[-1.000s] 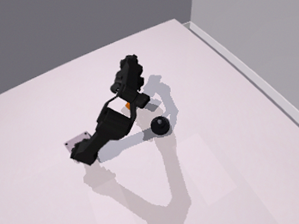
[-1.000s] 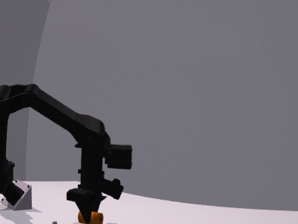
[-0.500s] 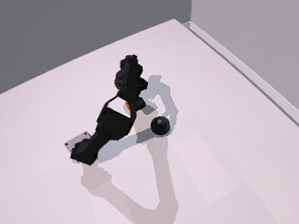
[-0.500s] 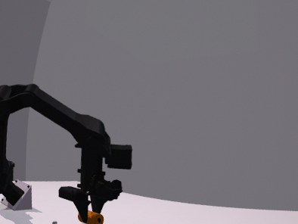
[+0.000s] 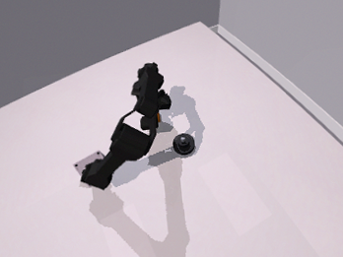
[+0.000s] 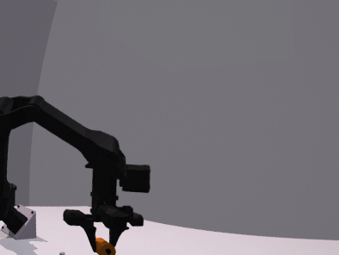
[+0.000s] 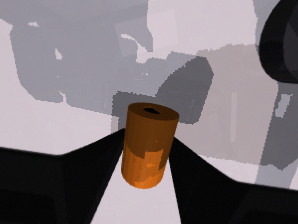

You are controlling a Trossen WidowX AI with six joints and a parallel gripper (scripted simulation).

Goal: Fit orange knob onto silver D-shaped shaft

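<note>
Right now the orange knob is 10 mm behind my gripper tip and 10 mm above it. Also, from my gripper tip: round pedestal: 160 mm to the right, 60 mm ahead, 10 mm above.
</note>
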